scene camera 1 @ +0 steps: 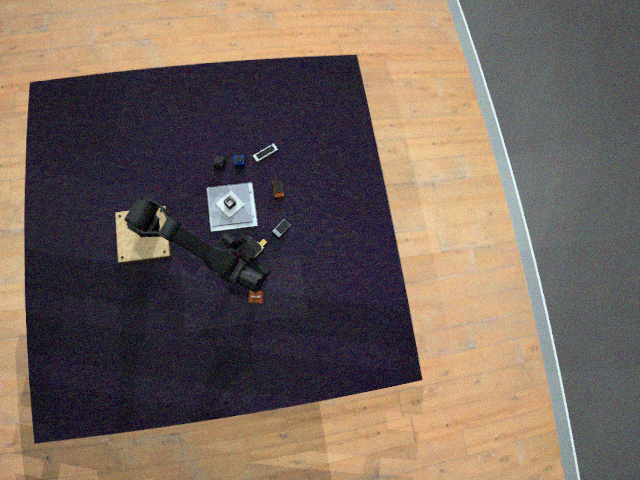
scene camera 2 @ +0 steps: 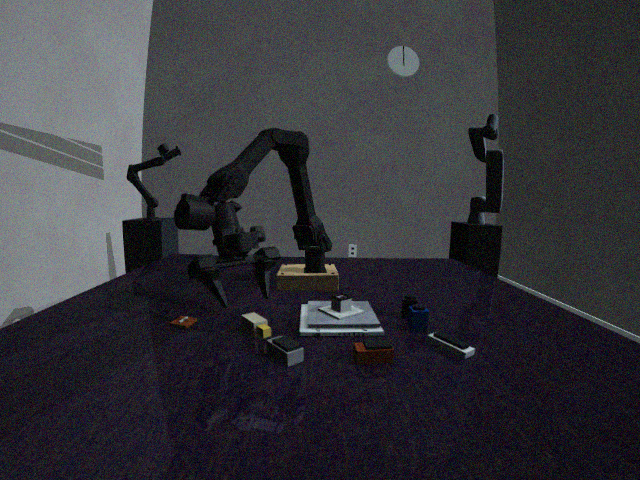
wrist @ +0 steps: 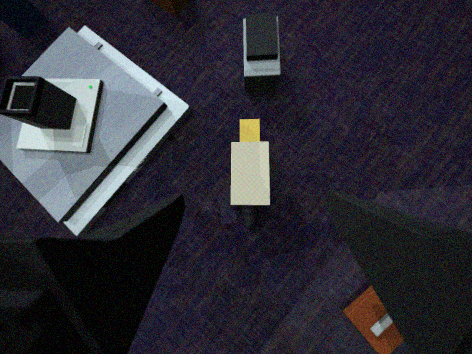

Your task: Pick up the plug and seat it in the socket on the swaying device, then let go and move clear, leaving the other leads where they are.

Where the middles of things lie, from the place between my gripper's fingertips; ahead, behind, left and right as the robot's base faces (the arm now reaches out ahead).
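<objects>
The cream plug [wrist: 250,168] has my gripper 2 cm short of it, 2 cm to the right of it and 4 cm above it. Measured from my hand, the grey piece [scene camera 2: 287,351] is 8 cm to the left, 11 cm ahead and 4 cm below. As for the device plate [scene camera 2: 341,312], I find it 5 cm behind my hand, 19 cm to the left of it and 2 cm below it.
</objects>
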